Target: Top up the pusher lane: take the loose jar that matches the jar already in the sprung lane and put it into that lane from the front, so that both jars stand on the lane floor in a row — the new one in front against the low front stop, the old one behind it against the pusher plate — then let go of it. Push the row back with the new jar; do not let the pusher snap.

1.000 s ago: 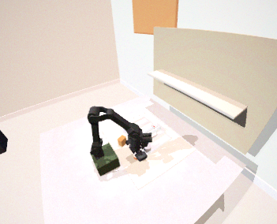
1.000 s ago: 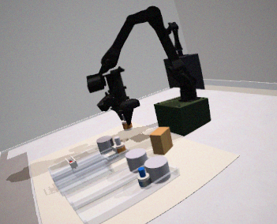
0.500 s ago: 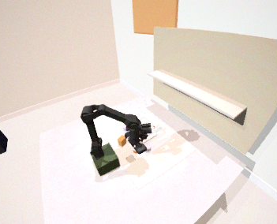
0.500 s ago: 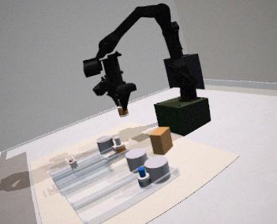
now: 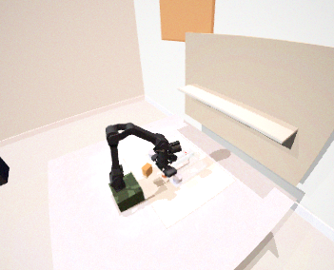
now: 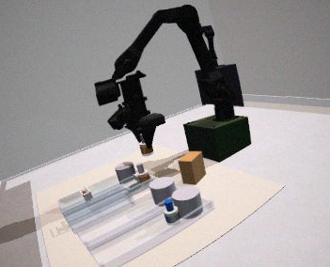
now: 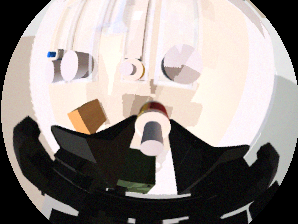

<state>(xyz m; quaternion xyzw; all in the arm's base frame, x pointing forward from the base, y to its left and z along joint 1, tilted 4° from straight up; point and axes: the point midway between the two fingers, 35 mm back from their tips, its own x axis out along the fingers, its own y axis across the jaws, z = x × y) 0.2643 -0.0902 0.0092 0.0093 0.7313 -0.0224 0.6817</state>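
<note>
Right now my gripper tip is 14 cm to the right of the orange-brown box, 6 cm above it and 4 cm past it. Also, from my gripper tip: clear sprung lane (20 cm ahead, 7 cm below, 6 cm to the left); then wall shelf (57 cm ahead, 28 cm above, 1 cm to the left).
</note>
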